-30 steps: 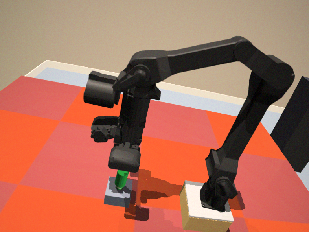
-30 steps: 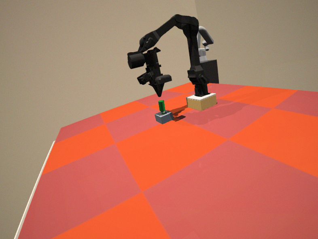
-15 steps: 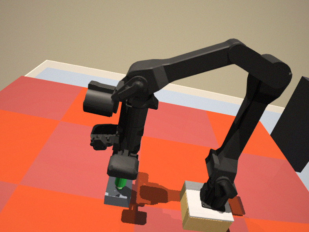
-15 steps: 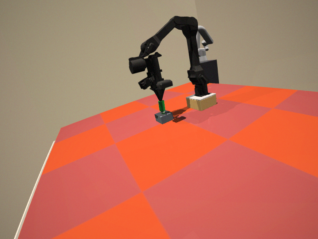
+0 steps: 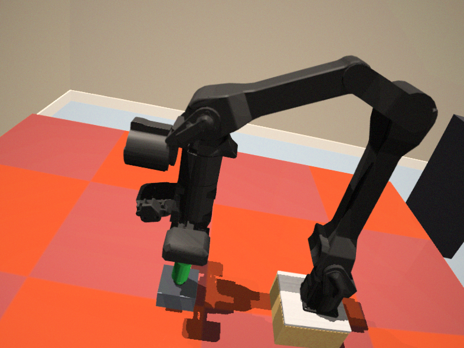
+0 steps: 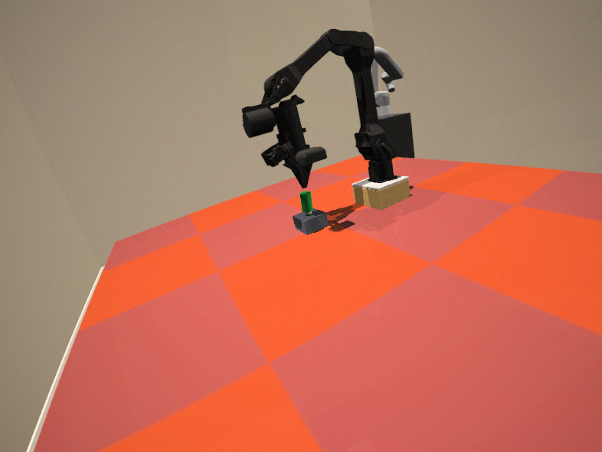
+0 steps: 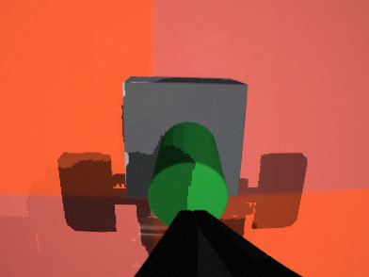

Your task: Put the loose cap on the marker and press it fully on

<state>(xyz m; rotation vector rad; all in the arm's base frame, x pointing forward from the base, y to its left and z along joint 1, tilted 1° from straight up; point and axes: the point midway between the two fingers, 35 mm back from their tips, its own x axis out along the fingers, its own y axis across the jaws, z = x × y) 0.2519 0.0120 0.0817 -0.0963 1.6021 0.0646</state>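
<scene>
Right now the green cap is 40 mm below my gripper tip. Also, from my gripper tip: holder block: 90 mm below.
</scene>
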